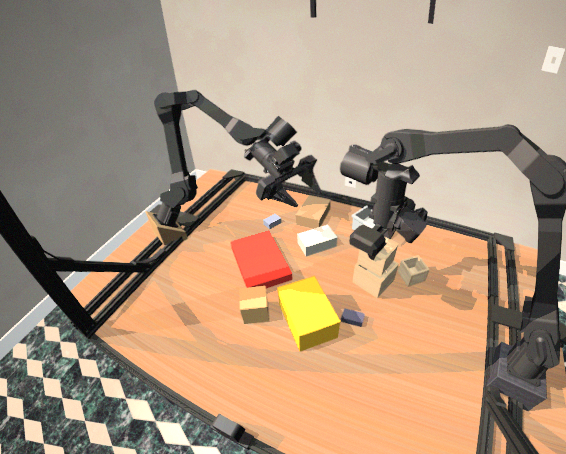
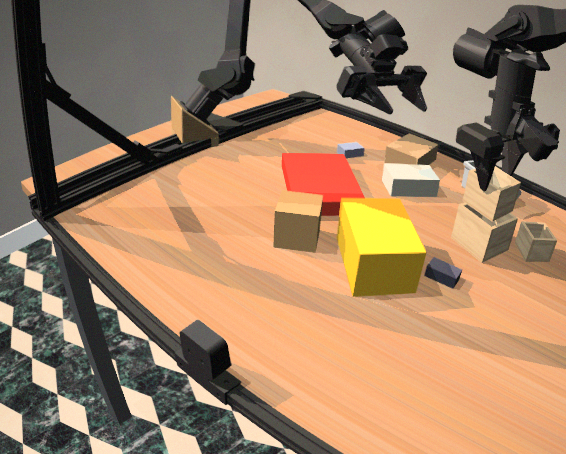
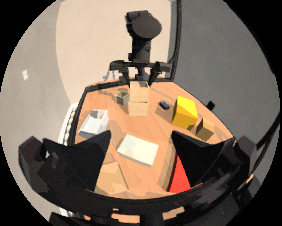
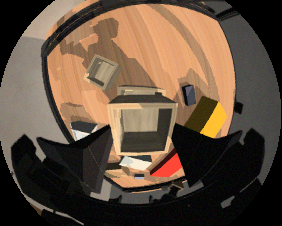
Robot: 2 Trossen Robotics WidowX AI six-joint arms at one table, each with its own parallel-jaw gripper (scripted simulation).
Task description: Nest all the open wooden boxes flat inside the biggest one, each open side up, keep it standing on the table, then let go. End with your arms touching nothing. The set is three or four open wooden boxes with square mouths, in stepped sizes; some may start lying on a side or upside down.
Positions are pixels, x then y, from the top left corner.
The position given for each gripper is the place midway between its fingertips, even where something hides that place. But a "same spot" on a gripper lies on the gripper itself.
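The right gripper is visible in image 1 (379, 250) and in image 2 (494, 185), and image 3 and image 4 show it as well. On the right gripper, (image 3: 151, 71) and (image 4: 203, 159) are one and the same spot.
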